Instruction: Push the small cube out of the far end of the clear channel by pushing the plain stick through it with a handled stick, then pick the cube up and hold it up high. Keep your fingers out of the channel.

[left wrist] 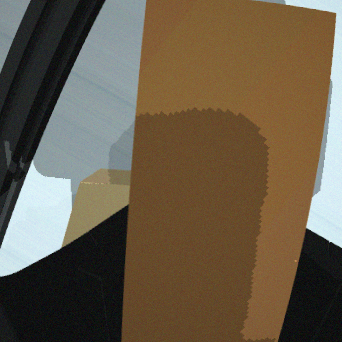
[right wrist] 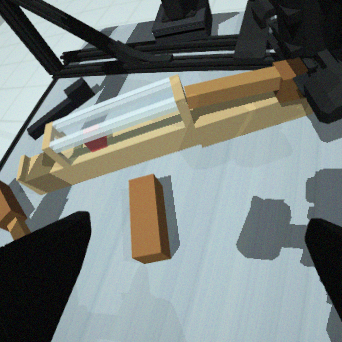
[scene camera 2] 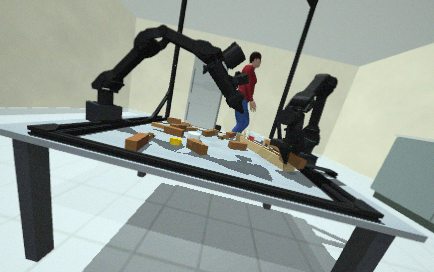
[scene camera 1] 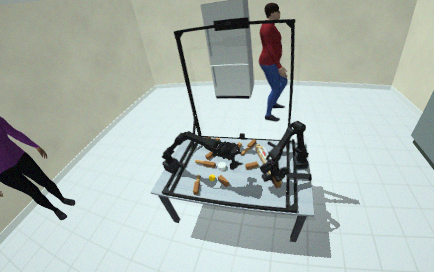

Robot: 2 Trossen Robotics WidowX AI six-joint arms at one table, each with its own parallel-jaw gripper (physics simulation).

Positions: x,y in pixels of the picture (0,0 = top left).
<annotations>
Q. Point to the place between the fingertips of my left gripper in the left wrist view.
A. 198,208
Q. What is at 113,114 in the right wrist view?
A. A clear channel.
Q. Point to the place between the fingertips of my left gripper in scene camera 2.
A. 288,163
</annotations>
